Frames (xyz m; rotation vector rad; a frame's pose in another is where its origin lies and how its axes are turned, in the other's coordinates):
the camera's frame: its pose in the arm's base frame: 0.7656 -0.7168 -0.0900 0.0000 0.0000 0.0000
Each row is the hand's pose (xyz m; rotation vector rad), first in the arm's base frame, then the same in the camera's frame.
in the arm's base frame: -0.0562 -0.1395 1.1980 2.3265 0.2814 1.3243
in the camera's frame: -0.8218 0.5773 1.2880 2.3265 0.2814 1.3243
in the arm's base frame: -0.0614 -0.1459 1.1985 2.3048 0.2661 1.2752
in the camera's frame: -0.8270 0.5709 1.2885 2.3048 0.2661 1.2752
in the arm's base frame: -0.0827 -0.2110 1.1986 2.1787 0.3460 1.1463
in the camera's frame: -0.8483 0.5058 1.2886 2.1787 0.3460 1.1463
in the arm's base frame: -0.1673 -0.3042 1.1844 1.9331 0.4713 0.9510
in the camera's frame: -0.9329 0.4126 1.2744 1.9331 0.4713 0.9510
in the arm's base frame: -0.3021 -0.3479 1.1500 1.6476 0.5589 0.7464
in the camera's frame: -1.0677 0.3689 1.2400 1.6476 0.5589 0.7464
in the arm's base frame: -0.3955 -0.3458 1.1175 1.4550 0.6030 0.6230
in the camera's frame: -1.1611 0.3710 1.2075 1.4550 0.6030 0.6230
